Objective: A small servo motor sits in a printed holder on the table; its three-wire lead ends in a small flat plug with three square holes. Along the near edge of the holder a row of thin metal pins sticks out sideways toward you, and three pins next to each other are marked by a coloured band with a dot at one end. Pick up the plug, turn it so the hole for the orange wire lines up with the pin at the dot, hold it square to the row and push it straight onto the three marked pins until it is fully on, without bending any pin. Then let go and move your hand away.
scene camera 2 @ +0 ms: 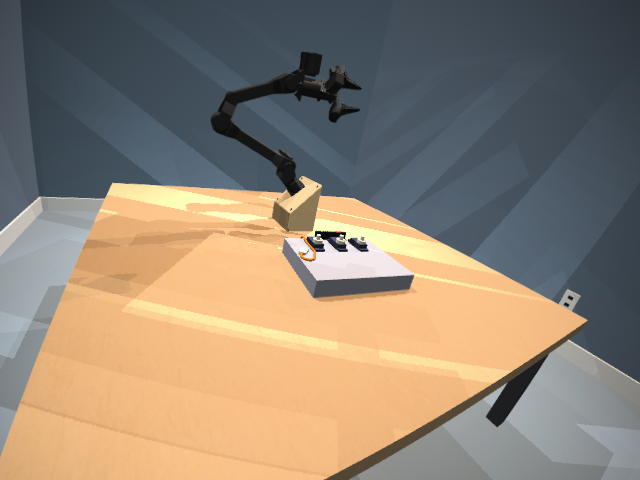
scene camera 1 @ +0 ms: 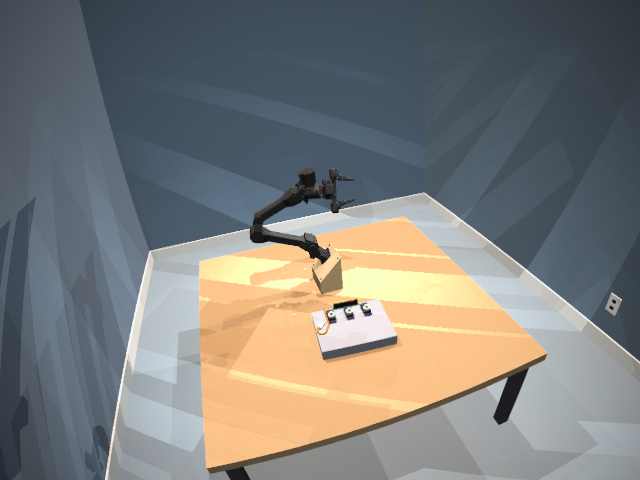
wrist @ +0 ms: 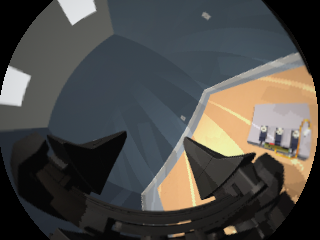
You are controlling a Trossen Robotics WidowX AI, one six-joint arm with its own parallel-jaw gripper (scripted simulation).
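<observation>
There is a grey printed holder here, and I see my own gripper too, open and holding nothing. The wrist view shows my gripper as well.
</observation>
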